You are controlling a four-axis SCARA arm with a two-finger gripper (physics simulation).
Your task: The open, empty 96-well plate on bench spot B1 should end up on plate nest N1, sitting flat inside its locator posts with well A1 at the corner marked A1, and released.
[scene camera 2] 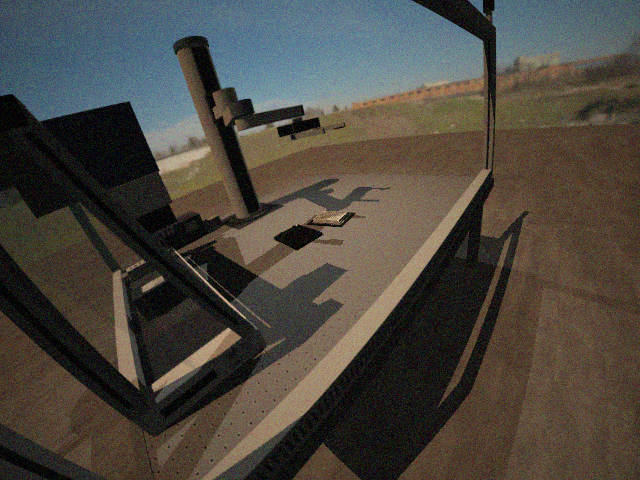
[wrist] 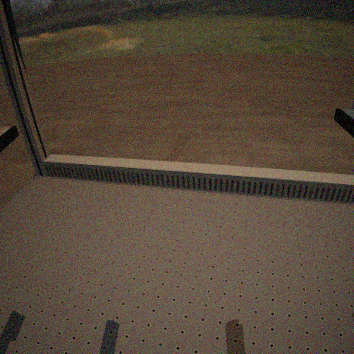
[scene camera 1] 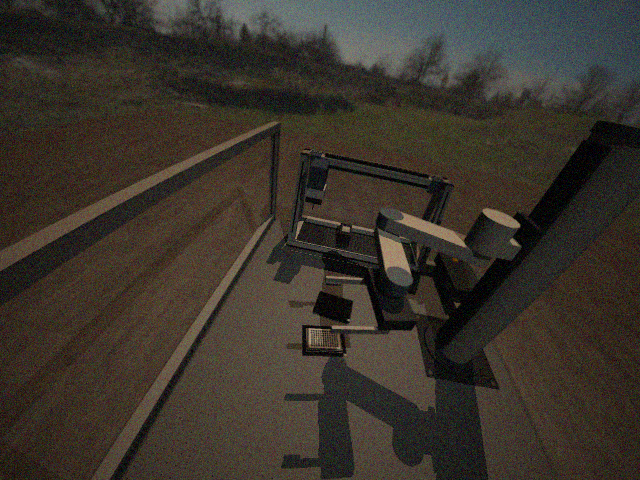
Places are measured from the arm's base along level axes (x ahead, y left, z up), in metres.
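Pixels of known places: gripper, fingertip midpoint: (scene camera 2: 334, 127) (wrist: 167, 98) (scene camera 1: 328, 301); arm's base at its link origin: (scene camera 2: 250, 216) (scene camera 1: 451, 349).
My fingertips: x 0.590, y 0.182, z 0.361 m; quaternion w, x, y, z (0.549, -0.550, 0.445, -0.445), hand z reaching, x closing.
Ahead of a thing's pixels: the offset from my fingertips to its top centre. "spot": to the spot under its first point.
A pale plate with a grid of wells @(spot: 0.333 m down, 0.034 m back, 0.091 m right) (scene camera 1: 324, 339) (scene camera 2: 332, 217) lies flat inside a dark rim on the bench. A dark, flat rectangular block @(0.327 m down, 0.055 m back, 0.267 m right) (scene camera 1: 334, 308) (scene camera 2: 298, 236) lies beside it, a little apart. Which of the two places is N1, the locator posts and the A1 mark are too dark and small to tell. My gripper (scene camera 1: 329, 304) (scene camera 2: 334, 127) (wrist: 167, 98) is open and empty, high above the bench. In scene camera 1 its fingers appear across the dark block and the plate's upper edge. The plate does not show in the wrist view.
A gantry frame (scene camera 1: 382, 172) (scene camera 2: 206, 294) stands at one end of the bench. A raised rail (scene camera 1: 191, 341) (scene camera 2: 403, 294) (wrist: 200, 168) runs along the long edge. The arm's thick column (scene camera 1: 558, 248) (scene camera 2: 222, 144) stands opposite. A dark panel @(spot: 0.091 m up, 0.188 m ahead, 0.705 m right) (scene camera 2: 103, 144) stands behind the gantry.
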